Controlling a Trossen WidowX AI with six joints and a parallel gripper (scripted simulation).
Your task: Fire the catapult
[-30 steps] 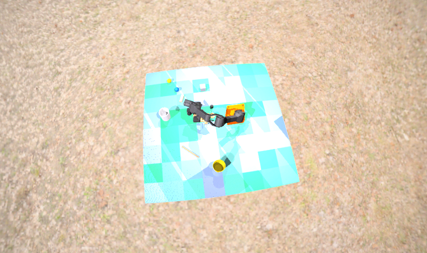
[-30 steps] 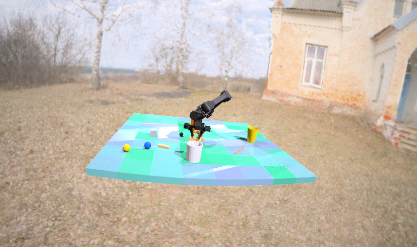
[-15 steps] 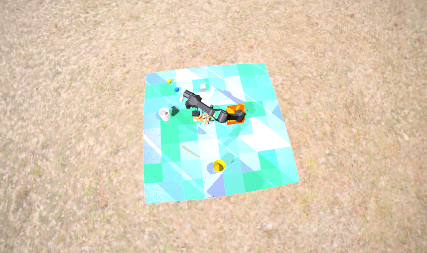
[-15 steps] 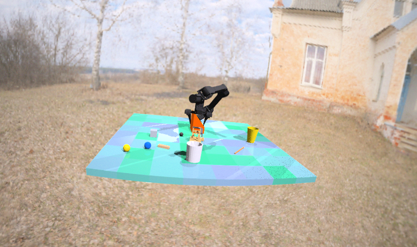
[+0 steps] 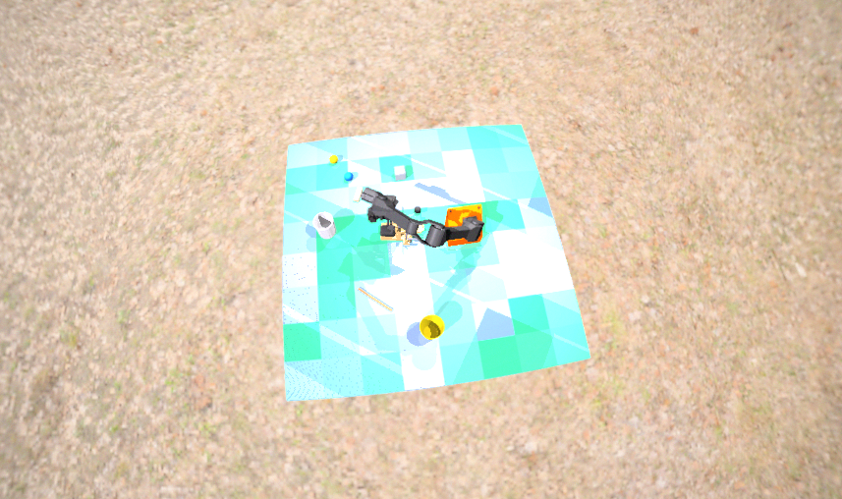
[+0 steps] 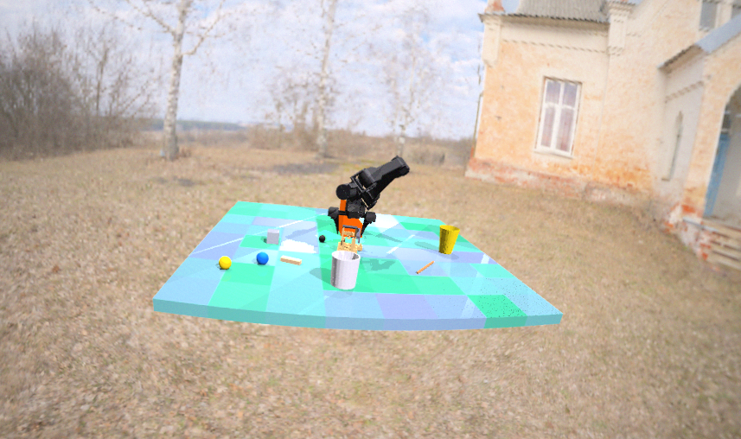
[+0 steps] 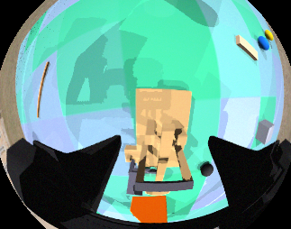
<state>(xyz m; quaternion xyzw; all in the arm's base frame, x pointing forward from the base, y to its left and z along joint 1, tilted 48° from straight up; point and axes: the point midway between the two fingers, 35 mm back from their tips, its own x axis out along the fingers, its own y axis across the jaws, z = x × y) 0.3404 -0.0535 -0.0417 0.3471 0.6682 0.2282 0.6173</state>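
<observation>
Now: the black ball 14 cm behind my gripper tip, 9 cm to the right of it and 7 cm below it. From my gripper tip the other things lie so: wooden catapult: 6 cm behind, 3 cm to the left, 3 cm below; then white mug: 29 cm ahead, 6 cm to the right, 5 cm below; then small wooden block: 23 cm to the right, 12 cm ahead, 7 cm below.
</observation>
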